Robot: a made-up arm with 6 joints.
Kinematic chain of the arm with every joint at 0, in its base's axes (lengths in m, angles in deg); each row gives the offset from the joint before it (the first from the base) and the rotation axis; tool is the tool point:
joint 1: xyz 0 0 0.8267 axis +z
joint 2: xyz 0.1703 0 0 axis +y
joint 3: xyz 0 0 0.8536 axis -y
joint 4: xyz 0 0 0.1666 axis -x
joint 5: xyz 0.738 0 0 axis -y
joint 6: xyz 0.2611 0 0 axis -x
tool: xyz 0 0 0
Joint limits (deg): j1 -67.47..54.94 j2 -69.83..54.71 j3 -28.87..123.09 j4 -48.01..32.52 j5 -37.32..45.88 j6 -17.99..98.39
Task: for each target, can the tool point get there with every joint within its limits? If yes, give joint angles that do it. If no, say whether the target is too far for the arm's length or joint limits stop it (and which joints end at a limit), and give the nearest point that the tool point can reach.
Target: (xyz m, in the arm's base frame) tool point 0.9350 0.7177 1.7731
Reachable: yes | joints 37.76 -0.12 -4.93 -25.80 2.58 70.32
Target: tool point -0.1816 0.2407 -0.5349
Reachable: no: joint limits stop it (at a limit: joint 1, joint 2, joint 3, joint 5) | nearest point 0.5347 0.8290 0.3816 | short by 1.304 m
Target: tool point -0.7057 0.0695 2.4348
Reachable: yes | joints -5.18 -21.22 98.50 -4.23 -16.50 -5.90
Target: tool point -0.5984 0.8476 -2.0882
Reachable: no: too far | nearest point -0.8353 1.1831 0.5703 | short by 2.690 m
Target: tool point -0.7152 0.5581 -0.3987
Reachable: no: joint limits stop it (at a limit: joint 2, joint 3, joint 5) | nearest point -1.1418 0.8910 0.5703 | short by 1.110 m
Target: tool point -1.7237 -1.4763 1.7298
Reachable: no: too far | nearest point -1.2035 -1.0308 1.4763 | short by 0.730 m
